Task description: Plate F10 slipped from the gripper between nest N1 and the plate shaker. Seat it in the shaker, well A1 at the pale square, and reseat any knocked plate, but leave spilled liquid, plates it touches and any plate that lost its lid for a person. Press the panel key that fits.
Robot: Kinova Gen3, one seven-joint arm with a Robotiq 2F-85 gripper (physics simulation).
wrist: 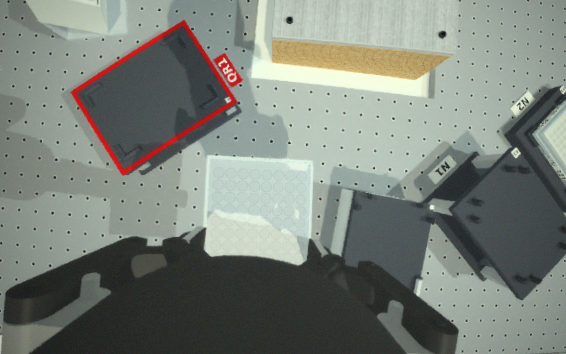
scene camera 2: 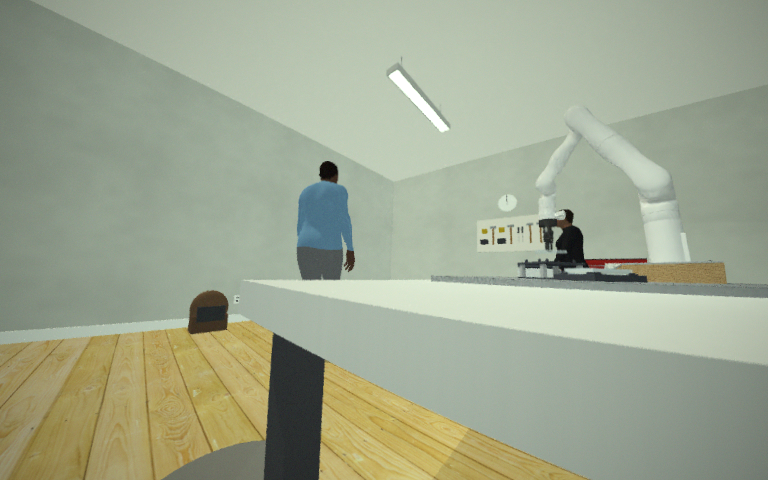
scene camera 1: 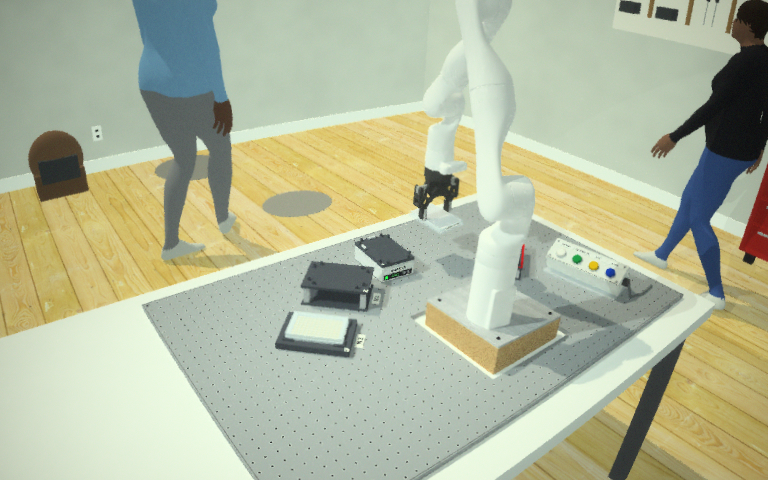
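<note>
My gripper is shut on a clear well plate and holds it level above the grey breadboard near its far edge. The plate shaker, a white box with a dark top and green display, stands to the lower left of the gripper. It also shows in the wrist view to the right of the held plate. Nest N1 lies further forward with a pale plate seated in it. In scene camera 2 the gripper shows small and far off.
A raised dark stand sits between shaker and nest. A red-framed dark pad tagged QR1 lies left of the held plate. The arm's cork base stands nearby. The key panel is at the right. A person walks beyond the table.
</note>
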